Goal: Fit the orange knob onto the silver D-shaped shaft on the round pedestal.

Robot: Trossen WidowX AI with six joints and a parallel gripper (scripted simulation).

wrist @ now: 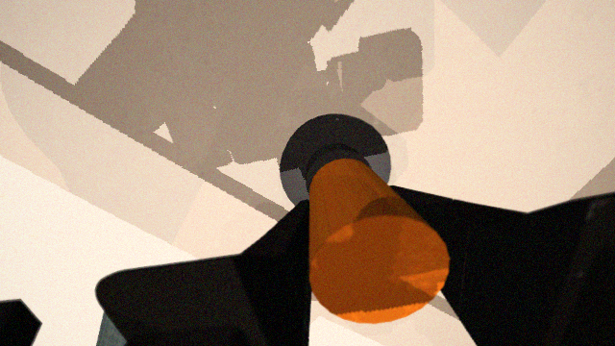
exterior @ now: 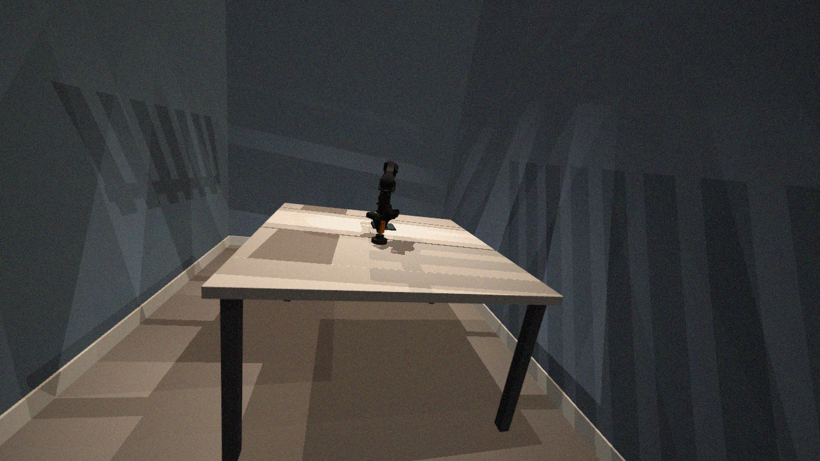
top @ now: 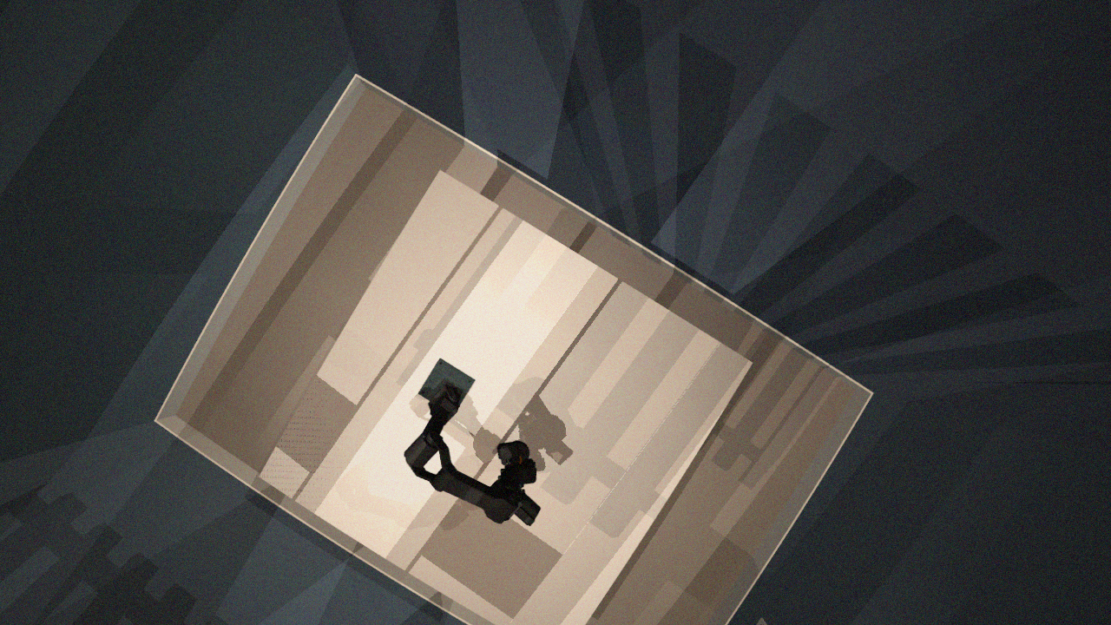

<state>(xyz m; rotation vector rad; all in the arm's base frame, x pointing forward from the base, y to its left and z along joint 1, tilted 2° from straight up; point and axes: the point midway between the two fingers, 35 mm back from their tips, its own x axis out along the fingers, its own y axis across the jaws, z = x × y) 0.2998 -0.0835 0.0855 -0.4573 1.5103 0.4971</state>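
The round pedestal lies 30 mm below my gripper tip. From my gripper tip the other things lie so: orange knob 30 mm above.
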